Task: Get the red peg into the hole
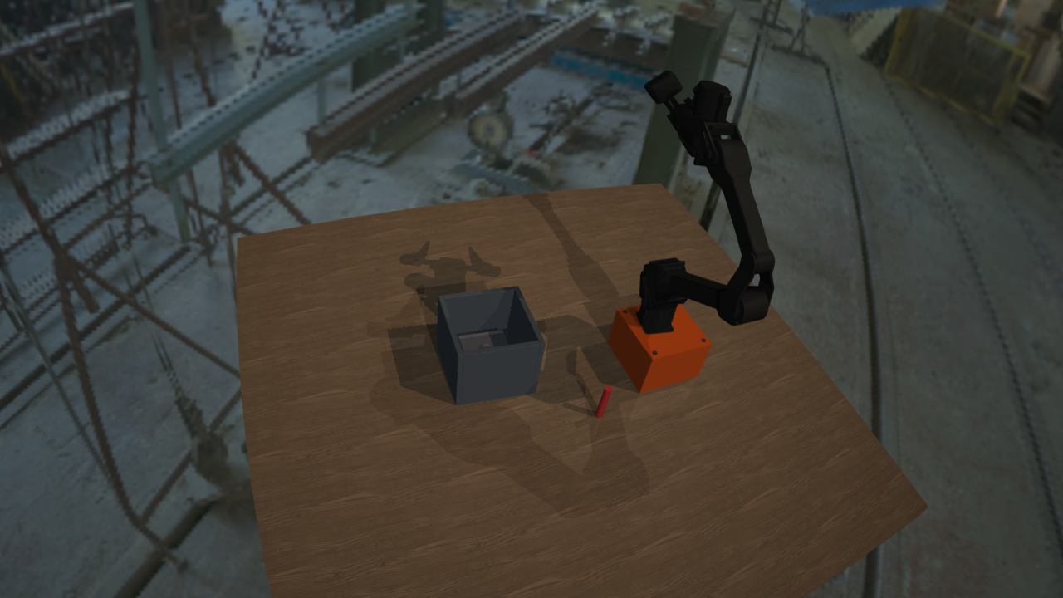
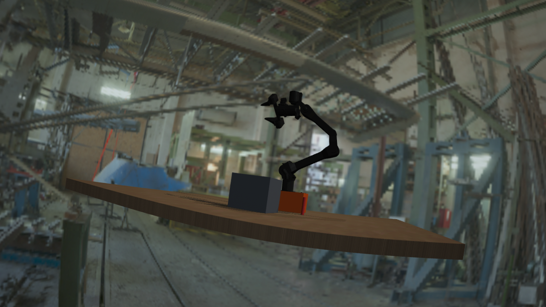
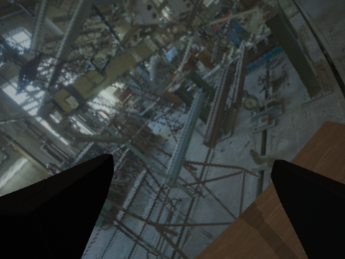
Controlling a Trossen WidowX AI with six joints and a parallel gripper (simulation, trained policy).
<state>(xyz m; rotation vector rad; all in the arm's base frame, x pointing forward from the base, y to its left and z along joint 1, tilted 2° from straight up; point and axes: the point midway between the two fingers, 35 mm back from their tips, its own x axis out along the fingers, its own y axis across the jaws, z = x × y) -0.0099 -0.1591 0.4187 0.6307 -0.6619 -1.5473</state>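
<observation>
Right now my gripper tip is 470 mm above the red peg, 350 mm to the right of it and 160 mm short of it. Round my gripper tip: grey plate (460 mm below, 360 mm ahead, 200 mm to the left).
</observation>
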